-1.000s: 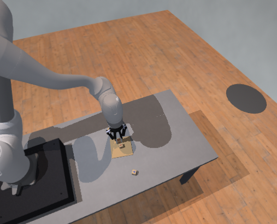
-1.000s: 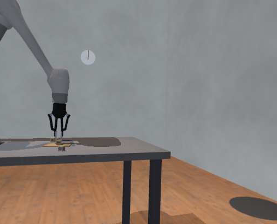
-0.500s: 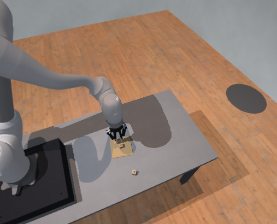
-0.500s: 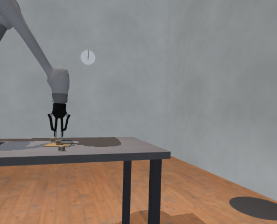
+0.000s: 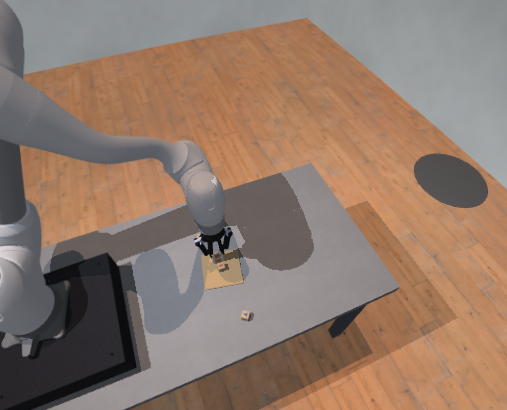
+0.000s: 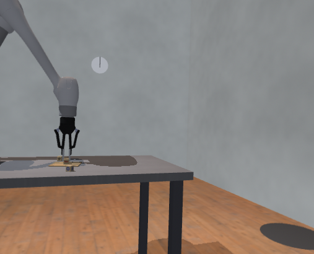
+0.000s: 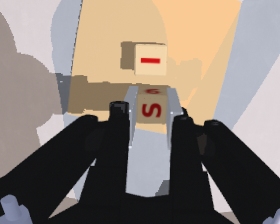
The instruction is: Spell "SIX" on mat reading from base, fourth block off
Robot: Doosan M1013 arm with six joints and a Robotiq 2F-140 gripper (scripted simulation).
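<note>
Now: the tan mat 4 cm to the right of my hand, 4 cm below it and 1 cm ahead of it. The rest, counted from my hand: block (10 cm to the left, 5 cm behind, 3 cm below).
</note>
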